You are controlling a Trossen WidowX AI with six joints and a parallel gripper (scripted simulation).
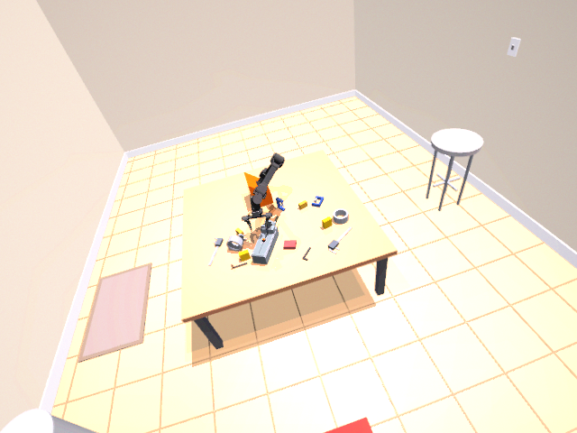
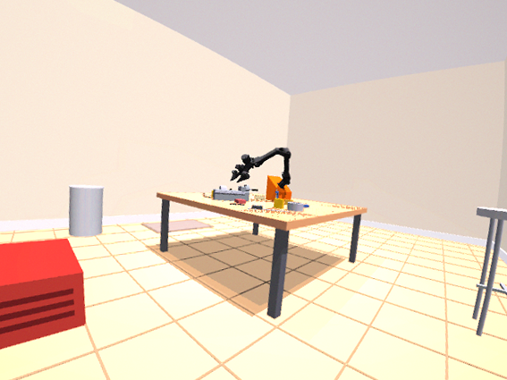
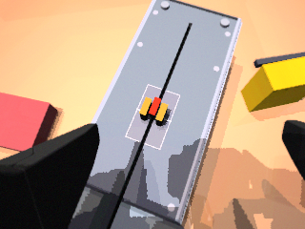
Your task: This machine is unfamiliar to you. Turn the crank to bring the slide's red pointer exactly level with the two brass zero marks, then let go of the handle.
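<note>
Now: gripper tip 13 cm to the right of the dark crank handle, 11 cm past it and 5 cm above it. From my gripper tip the other things lie so: red pointer: 6 cm below, 4 cm ahead, 1 cm to the left; then red block: 16 cm to the left, 13 cm below, 7 cm ahead.
</note>
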